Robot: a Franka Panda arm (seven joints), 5 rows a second.
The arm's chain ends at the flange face. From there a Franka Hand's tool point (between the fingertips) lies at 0.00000 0.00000 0.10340 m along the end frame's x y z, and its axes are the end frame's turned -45 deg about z.
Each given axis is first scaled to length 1.
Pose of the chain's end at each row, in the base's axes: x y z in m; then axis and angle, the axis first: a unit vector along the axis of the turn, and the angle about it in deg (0 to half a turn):
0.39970, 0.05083, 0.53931, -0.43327, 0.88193, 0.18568, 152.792
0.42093, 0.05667, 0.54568, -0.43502, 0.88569, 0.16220, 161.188
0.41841, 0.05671, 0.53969, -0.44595, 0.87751, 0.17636, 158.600
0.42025, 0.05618, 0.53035, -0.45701, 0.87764, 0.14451, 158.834
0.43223, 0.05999, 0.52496, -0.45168, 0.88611, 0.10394, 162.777
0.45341, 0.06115, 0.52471, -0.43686, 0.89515, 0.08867, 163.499
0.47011, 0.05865, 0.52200, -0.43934, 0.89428, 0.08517, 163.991
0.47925, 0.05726, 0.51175, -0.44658, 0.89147, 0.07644, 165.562
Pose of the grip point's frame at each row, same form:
0.42568, 0.10330, 0.45409, -0.74843, 0.65836, 0.08008, 146.719
0.43626, 0.10009, 0.45310, -0.74792, 0.65802, 0.08729, 155.494
0.43581, 0.10444, 0.44963, -0.75652, 0.64751, 0.09168, 152.481
0.43982, 0.09859, 0.43810, -0.76462, 0.64143, 0.06255, 154.107
0.44987, 0.09244, 0.42838, -0.75996, 0.64885, 0.03825, 159.533
0.47185, 0.09006, 0.42716, -0.74885, 0.66221, 0.02653, 160.871
0.48802, 0.08662, 0.42408, -0.75061, 0.66027, 0.02496, 161.479
0.49528, 0.08264, 0.41280, -0.75576, 0.65447, 0.02221, 163.312

